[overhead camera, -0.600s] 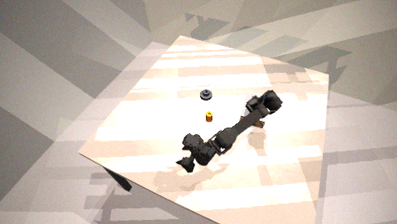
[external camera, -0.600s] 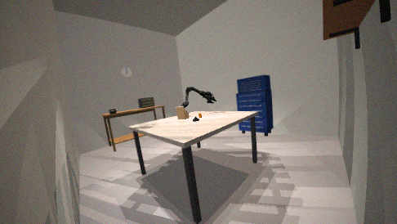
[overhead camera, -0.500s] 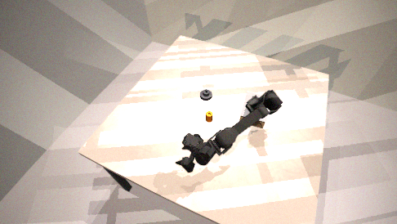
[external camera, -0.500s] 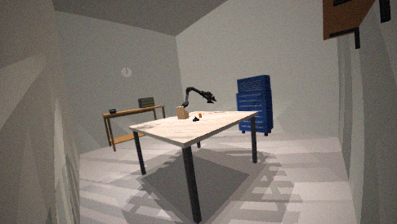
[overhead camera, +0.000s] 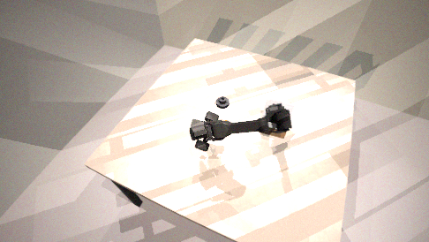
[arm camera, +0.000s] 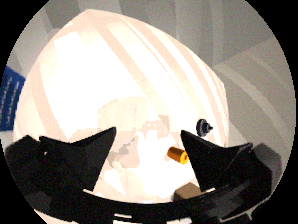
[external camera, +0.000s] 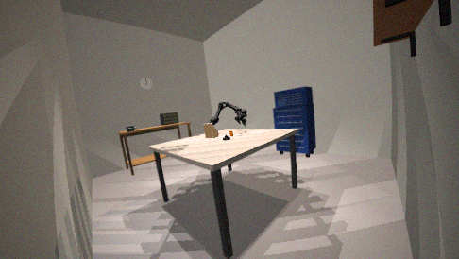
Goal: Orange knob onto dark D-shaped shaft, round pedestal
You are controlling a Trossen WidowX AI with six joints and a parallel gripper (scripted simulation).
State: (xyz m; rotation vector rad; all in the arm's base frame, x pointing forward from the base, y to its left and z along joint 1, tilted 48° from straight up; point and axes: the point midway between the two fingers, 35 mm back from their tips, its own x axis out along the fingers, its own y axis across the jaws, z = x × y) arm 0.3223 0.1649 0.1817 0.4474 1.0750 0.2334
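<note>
The orange knob is 14 cm to the right of my gripper tip, 9 cm behind it and 8 cm below it. Round my gripper tip: dark round pedestal: 32 cm to the right, 8 cm below, 1 cm behind.
</note>
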